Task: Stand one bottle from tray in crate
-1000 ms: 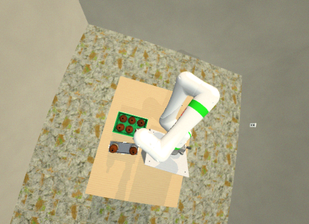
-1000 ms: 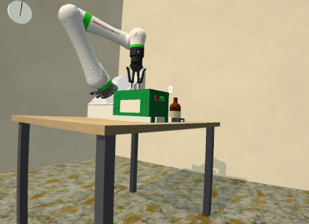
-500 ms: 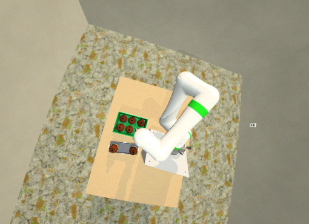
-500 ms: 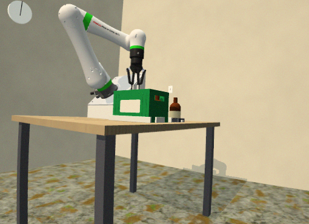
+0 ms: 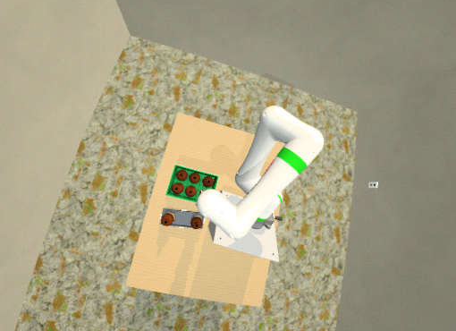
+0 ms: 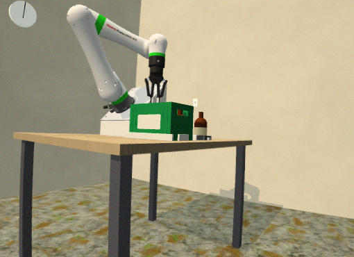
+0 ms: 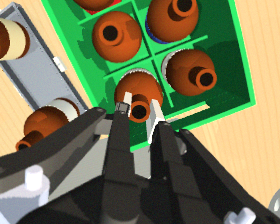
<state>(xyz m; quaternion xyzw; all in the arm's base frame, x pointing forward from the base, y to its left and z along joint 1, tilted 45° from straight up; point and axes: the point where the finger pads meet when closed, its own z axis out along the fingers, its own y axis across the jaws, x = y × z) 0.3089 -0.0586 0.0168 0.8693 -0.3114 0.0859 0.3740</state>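
The brown bottle lies 9 cm below my hand. From my hand the other things lie so: grey tray 19 cm to the left, 18 cm below, 9 cm ahead; then green crate 11 cm below, 9 cm ahead, 4 cm to the right.
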